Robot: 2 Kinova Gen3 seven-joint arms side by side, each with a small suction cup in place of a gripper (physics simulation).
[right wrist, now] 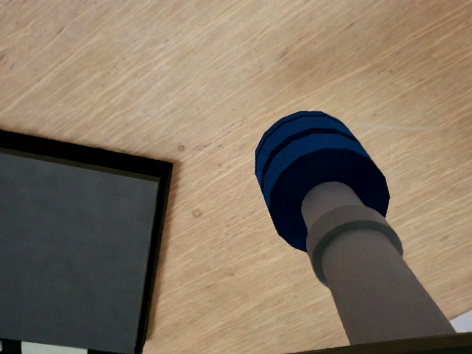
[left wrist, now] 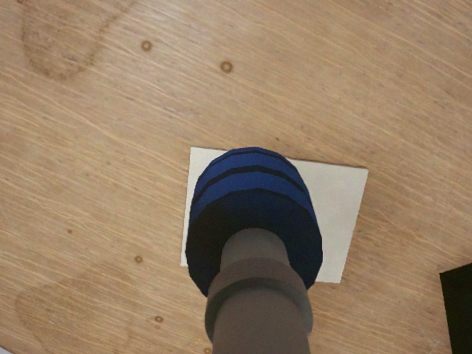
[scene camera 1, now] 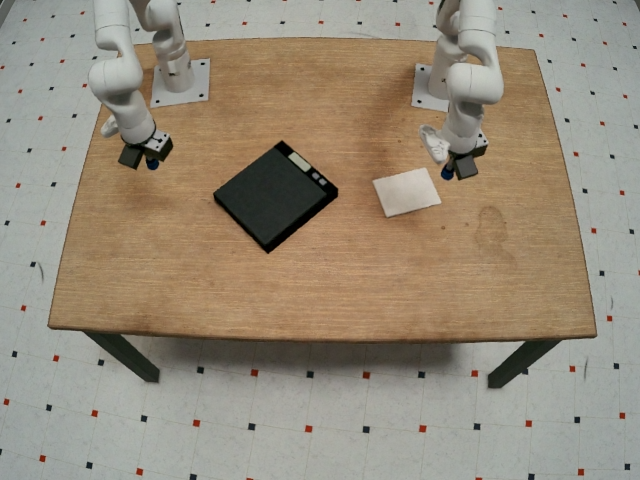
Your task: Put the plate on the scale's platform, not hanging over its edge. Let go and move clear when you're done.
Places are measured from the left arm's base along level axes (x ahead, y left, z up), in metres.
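Where they show: left hand, tool point: [left wrist: 250,203] [scene camera 1: 447,174]; right hand, tool point: [right wrist: 305,161] [scene camera 1: 153,165]; left arm's base, link origin: [scene camera 1: 443,89]; right arm's base, link origin: [scene camera 1: 180,82].
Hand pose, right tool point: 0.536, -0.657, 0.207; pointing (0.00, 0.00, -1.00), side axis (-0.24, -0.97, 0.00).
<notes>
Each offset is from my right tool point to the top centre of the thing, as dx, dy, dz. Level surfaces: height alone.
The plate {-0.153, +0.583, -0.201} [scene camera 1: 406,192] [left wrist: 337,210], a thin white rectangle, lies flat on the table to the right of the scale. The black scale {-0.077, +0.257, -0.162} [scene camera 1: 273,193] [right wrist: 75,245] has a dark grey square platform, with nothing on it. A corner of the scale [left wrist: 461,312] shows at the right of the left wrist view. My left gripper [scene camera 1: 447,172] [left wrist: 254,175], a blue suction cup, is open and holds nothing; it hangs above the table near the plate and hides part of it in the left wrist view. My right gripper [scene camera 1: 151,164] [right wrist: 315,135] is open and empty, above the table left of the scale.
The wooden table {dz -0.206} [scene camera 1: 320,294] bears both arms' white base plates {-0.432, -0.125, -0.206} [scene camera 1: 202,82] {-0.536, +0.657, -0.206} [scene camera 1: 421,90] at its back corners. The scale's display {-0.171, +0.301, -0.167} [scene camera 1: 299,161] and two buttons lie along its upper right side. Stains mark the table right of the plate.
</notes>
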